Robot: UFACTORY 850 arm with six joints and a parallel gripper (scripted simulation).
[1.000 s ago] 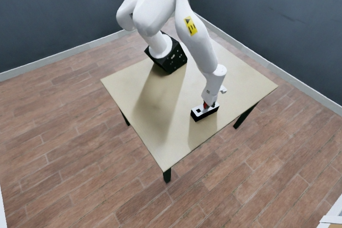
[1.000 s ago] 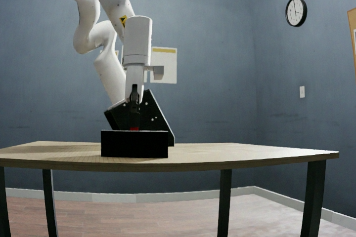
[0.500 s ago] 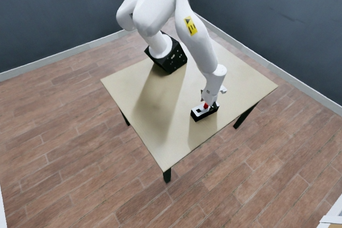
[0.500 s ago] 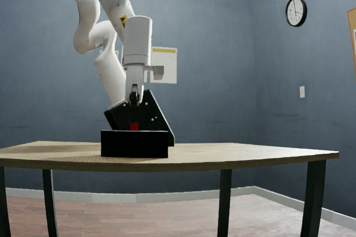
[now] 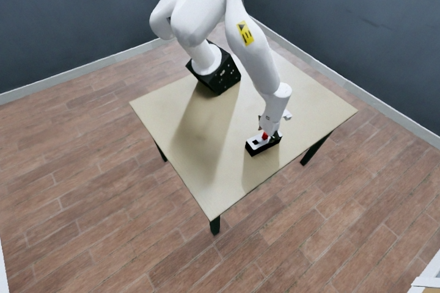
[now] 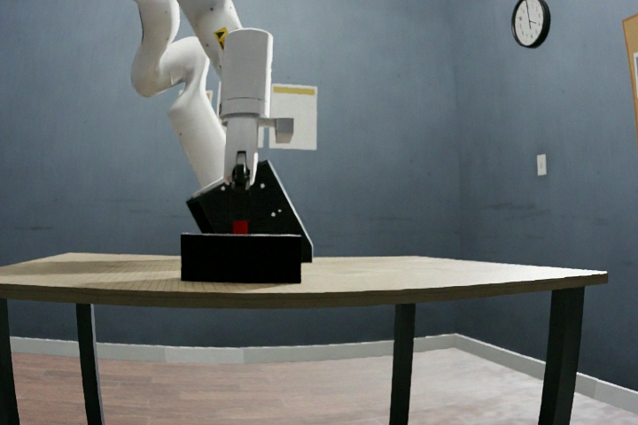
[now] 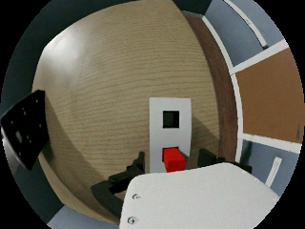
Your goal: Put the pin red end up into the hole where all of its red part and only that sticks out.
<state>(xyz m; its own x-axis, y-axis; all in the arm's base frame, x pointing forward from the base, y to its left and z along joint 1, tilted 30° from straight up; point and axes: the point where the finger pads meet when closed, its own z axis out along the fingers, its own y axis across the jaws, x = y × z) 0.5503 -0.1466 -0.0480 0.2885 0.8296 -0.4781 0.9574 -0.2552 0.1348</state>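
Right now my hand is 1 cm above the pin. Round my hand: black block 7 cm below.
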